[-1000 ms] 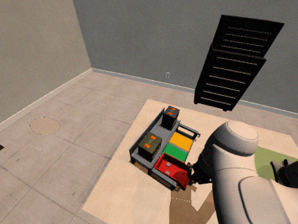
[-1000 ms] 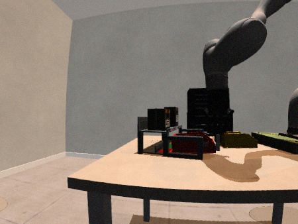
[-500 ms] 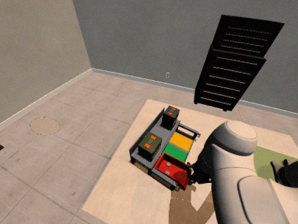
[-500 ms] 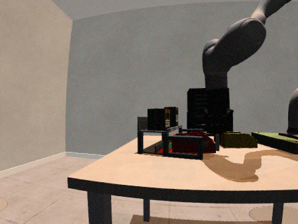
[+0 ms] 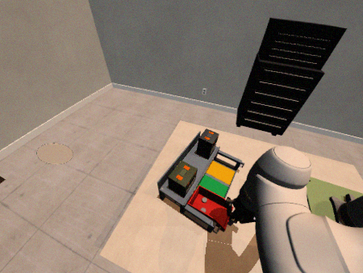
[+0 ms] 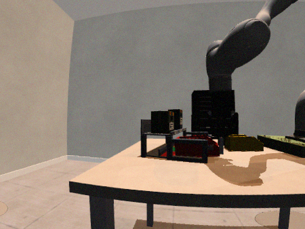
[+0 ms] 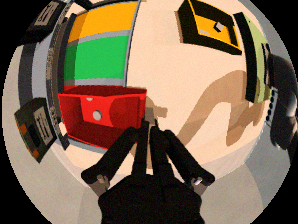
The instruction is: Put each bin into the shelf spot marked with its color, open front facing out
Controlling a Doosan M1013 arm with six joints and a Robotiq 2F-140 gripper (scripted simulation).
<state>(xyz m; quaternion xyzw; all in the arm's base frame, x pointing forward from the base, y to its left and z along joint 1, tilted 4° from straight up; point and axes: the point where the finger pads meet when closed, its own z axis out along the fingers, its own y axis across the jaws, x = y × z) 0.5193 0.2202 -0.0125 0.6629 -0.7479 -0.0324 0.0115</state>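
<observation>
My gripper is now 100 mm short of the red bin and 10 mm to the left of it. Round my hand: yellow bin 160 mm behind, 210 mm to the right, 20 mm below; then dark box 210 mm ahead, 260 mm to the right, 110 mm above.
</observation>
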